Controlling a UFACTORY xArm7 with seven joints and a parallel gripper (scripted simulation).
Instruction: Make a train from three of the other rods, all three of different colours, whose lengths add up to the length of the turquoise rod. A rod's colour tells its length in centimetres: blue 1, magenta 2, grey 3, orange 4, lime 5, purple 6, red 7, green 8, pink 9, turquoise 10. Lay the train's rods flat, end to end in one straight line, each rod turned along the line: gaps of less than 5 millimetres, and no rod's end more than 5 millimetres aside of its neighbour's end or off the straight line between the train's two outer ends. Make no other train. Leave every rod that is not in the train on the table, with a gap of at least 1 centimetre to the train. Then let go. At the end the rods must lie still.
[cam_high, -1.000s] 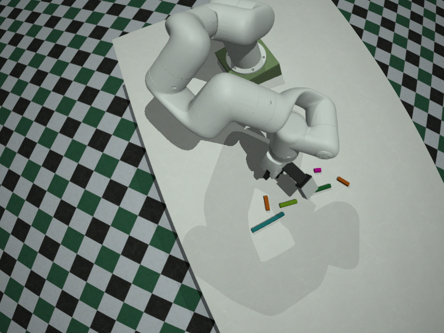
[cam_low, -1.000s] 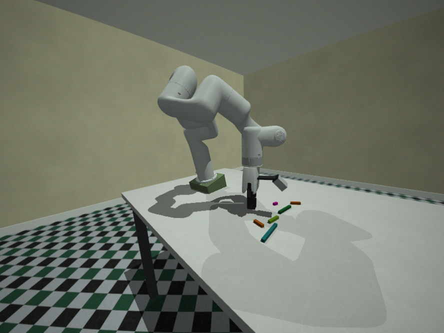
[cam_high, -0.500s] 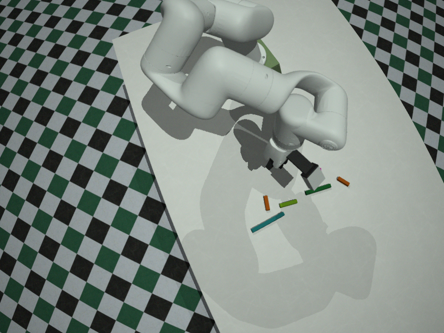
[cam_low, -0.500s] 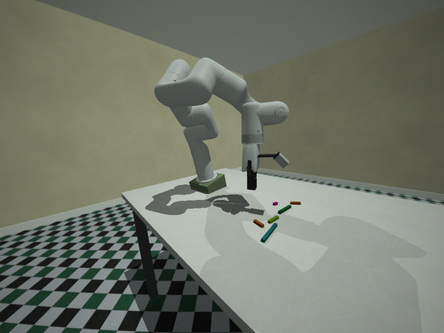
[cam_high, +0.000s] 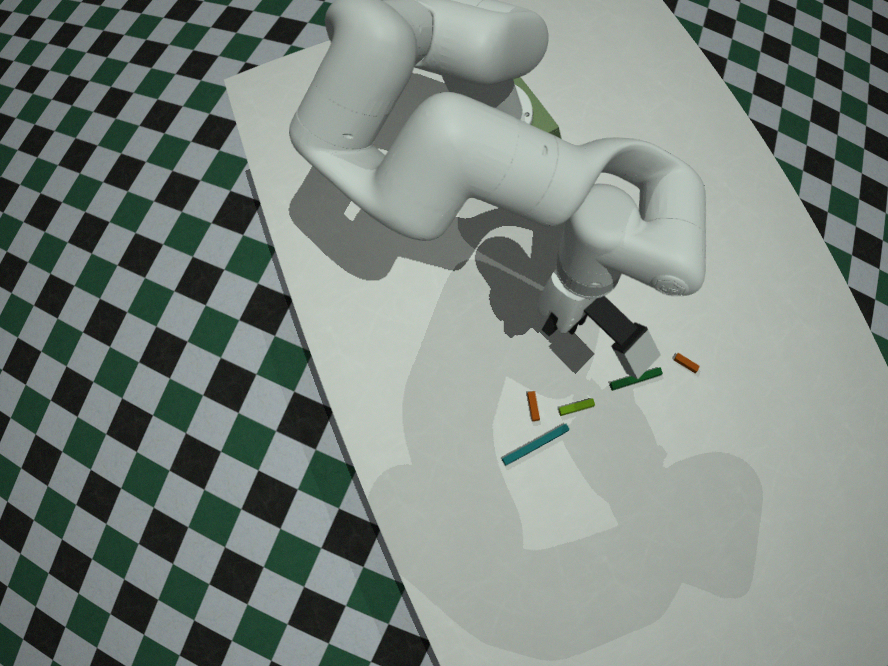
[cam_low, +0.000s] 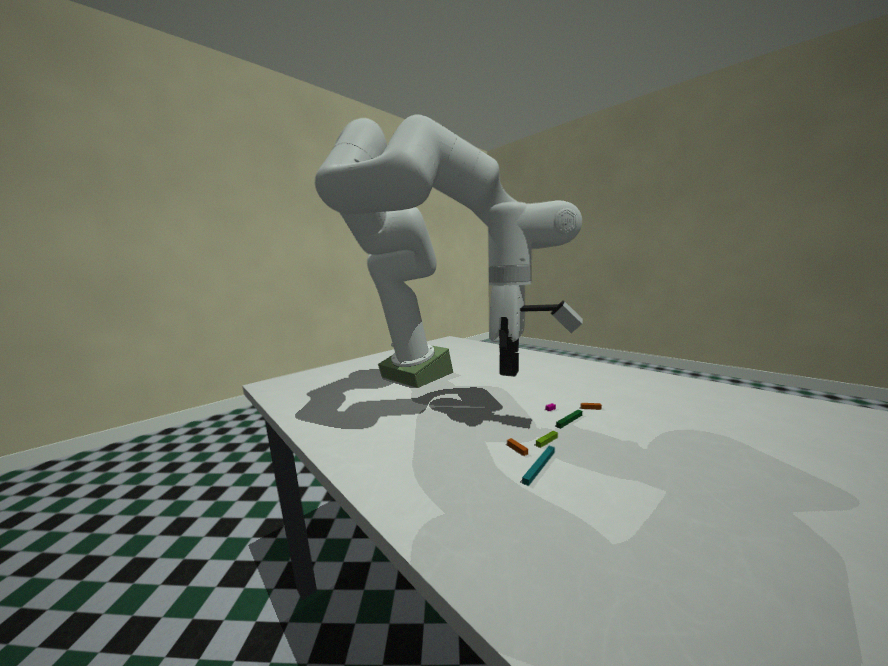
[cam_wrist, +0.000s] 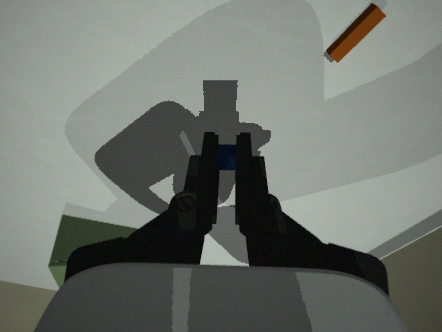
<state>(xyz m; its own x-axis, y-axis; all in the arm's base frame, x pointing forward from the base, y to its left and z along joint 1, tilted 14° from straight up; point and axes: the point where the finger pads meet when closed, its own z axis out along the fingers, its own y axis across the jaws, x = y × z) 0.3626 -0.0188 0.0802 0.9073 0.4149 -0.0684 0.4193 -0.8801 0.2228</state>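
The magenta rod is 120 mm below my hand, 110 mm to the left of it and 30 mm ahead of it. The rest, counted from my hand: orange rod: 120 mm below, 70 mm to the right, 70 mm ahead; blue rod: 20 mm below; lime rod: 120 mm below, 90 mm ahead, 10 mm to the right.
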